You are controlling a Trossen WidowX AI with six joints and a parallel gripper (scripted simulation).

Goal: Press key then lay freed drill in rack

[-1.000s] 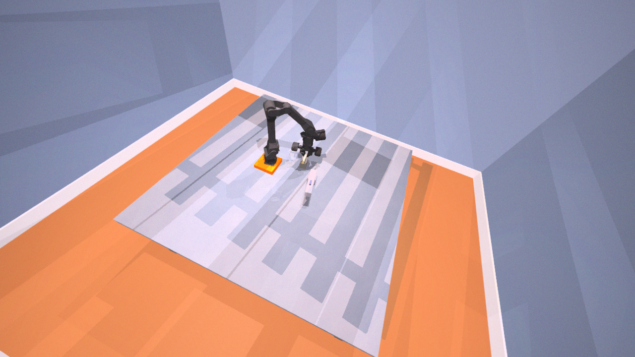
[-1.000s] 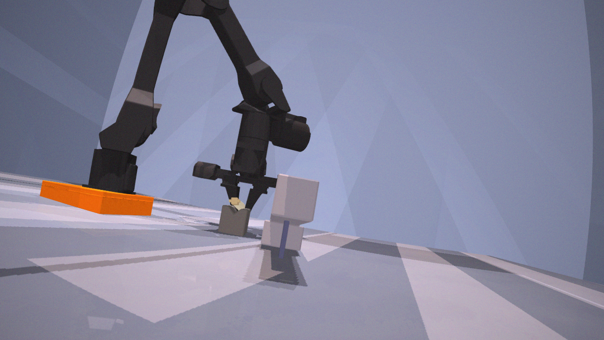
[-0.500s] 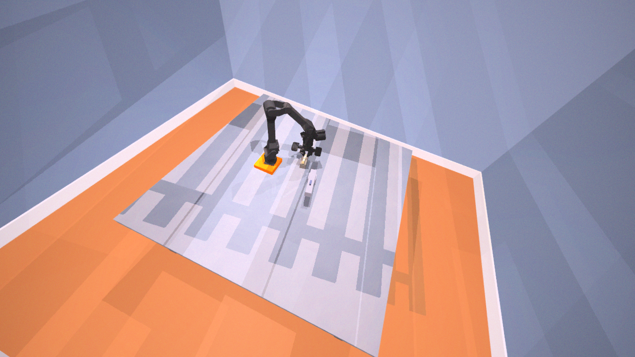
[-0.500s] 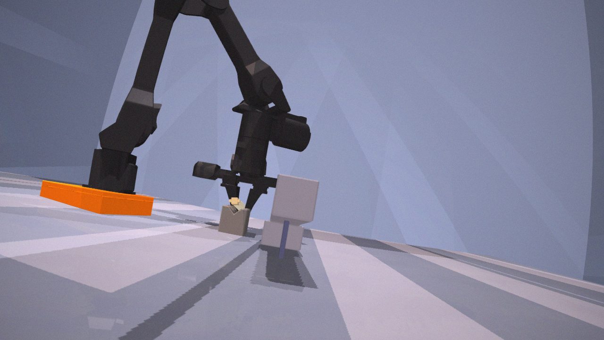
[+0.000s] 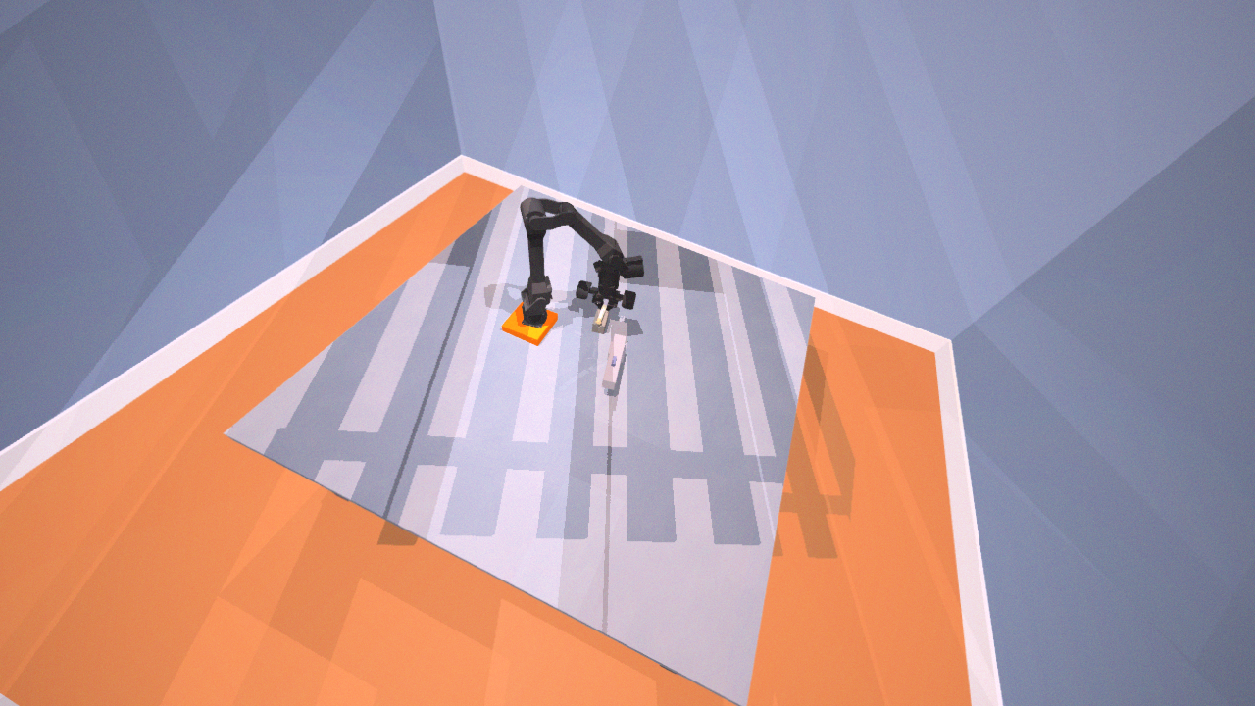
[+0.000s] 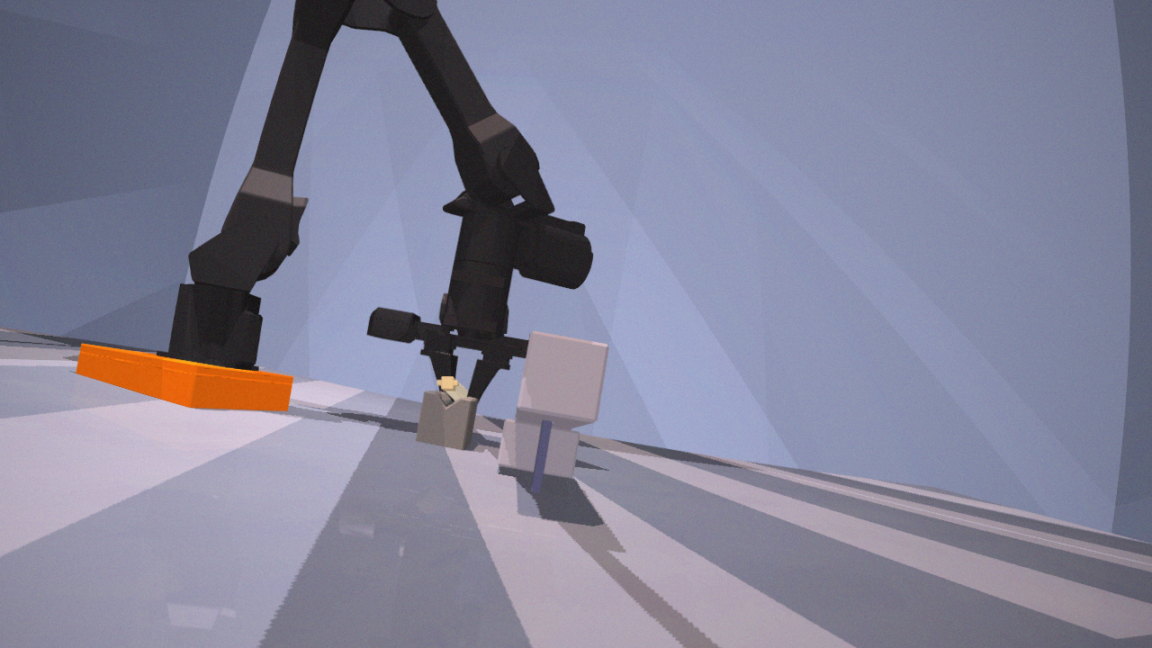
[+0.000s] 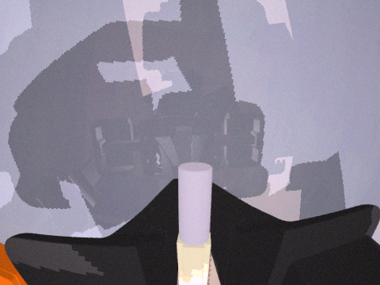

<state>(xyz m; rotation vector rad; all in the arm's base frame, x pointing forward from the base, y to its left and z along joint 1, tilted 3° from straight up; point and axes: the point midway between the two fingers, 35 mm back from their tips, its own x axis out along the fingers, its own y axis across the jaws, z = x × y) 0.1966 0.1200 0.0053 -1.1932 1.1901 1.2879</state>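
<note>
The drill is 4 cm to the right of my gripper tip and 4 cm above it. The rest, counted from my gripper tip: v-notched rack: 5 cm to the right, 1 cm above; then thin blue key: 24 cm to the right, 8 cm ahead, 5 cm above; then housing: 22 cm to the right, 8 cm ahead, 4 cm above.
</note>
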